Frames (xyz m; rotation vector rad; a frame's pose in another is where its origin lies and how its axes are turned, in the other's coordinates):
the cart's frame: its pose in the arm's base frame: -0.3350 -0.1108 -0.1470 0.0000 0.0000 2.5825
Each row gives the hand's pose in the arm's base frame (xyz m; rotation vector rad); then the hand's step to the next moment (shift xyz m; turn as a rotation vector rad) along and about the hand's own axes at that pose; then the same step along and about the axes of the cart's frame.
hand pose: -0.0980 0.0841 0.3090 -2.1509 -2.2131 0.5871
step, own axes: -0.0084 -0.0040 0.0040 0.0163 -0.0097 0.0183
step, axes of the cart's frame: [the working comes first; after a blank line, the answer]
step, axes of the arm's base frame: -0.0044 -0.0091 -0.0005 -0.0151 0.0110 -0.0186

-0.0011 0.0100 -0.0005 0.0186 -0.0013 -0.0186
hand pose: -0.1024 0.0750 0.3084 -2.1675 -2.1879 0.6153
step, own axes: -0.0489 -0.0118 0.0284 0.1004 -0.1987 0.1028
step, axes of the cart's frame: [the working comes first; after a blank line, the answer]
step, axes of the arm's base frame: -0.0167 -0.0544 -0.0098 -0.2237 0.0744 -0.0676

-0.0147 0.0550 -0.0098 0.2291 0.0556 -0.0676
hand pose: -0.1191 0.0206 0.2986 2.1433 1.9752 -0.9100
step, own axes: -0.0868 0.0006 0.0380 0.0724 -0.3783 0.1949
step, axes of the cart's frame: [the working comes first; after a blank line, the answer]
step, axes of the arm's base frame: -0.0121 -0.0935 0.0099 -0.4240 0.0375 -0.0718

-0.0394 0.0856 0.0099 0.3793 0.1931 -0.0718
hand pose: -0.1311 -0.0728 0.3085 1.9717 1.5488 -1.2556
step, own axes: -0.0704 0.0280 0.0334 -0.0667 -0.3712 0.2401
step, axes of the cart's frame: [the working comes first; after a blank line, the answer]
step, axes of the arm's base frame: 0.0097 -0.0764 0.0305 -0.4394 -0.0816 0.0120

-0.0488 0.0596 0.0305 0.3292 0.3023 0.0120
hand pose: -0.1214 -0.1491 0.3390 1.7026 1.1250 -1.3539
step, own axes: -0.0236 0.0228 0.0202 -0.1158 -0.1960 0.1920
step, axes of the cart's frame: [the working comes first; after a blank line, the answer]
step, axes of the arm's base frame: 0.0111 -0.0321 0.0182 -0.2642 -0.1184 0.0699

-0.0264 0.0213 0.0182 0.1611 0.2405 0.0699
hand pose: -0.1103 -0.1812 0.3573 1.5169 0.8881 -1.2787
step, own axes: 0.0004 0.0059 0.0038 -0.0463 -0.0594 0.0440
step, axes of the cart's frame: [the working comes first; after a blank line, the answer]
step, axes of the arm's base frame: 0.0044 -0.0054 0.0007 -0.0779 -0.0220 0.0325

-0.0066 0.0023 0.0007 0.0544 0.0599 0.0325
